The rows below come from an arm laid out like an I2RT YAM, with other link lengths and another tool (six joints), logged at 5 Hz.
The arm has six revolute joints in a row. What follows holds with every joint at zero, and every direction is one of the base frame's. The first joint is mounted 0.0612 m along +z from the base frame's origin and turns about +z. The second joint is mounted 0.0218 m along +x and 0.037 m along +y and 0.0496 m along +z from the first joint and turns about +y. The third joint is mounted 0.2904 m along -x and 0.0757 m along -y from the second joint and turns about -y. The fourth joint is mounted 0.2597 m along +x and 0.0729 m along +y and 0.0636 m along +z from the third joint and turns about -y. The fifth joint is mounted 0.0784 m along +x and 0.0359 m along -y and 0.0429 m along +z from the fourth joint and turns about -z. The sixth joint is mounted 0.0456 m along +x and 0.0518 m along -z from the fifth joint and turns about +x. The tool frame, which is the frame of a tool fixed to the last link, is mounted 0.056 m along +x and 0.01 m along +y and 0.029 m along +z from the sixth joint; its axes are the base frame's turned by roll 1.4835, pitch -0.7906 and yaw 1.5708 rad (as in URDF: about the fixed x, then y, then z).
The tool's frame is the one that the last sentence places.
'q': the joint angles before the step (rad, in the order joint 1, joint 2, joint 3, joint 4, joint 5, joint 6). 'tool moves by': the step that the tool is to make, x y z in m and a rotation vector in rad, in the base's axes. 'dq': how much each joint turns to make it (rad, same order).
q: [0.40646, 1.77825, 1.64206, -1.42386, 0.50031, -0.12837]
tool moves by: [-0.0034, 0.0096, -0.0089, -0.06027, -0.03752, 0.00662]
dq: [0.04883, -0.00001, -0.04563, 0.02961, 0.07057, 0.04882]
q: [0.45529, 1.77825, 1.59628, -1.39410, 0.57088, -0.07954]
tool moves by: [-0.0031, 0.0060, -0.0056, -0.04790, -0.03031, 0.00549]
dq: [0.03463, 0.00003, -0.03207, 0.01689, 0.05608, 0.03615]
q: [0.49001, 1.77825, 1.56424, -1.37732, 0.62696, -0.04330]
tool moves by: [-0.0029, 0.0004, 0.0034, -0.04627, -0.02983, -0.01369]
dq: [0.02053, -0.00057, -0.00034, -0.02383, 0.05379, 0.04532]
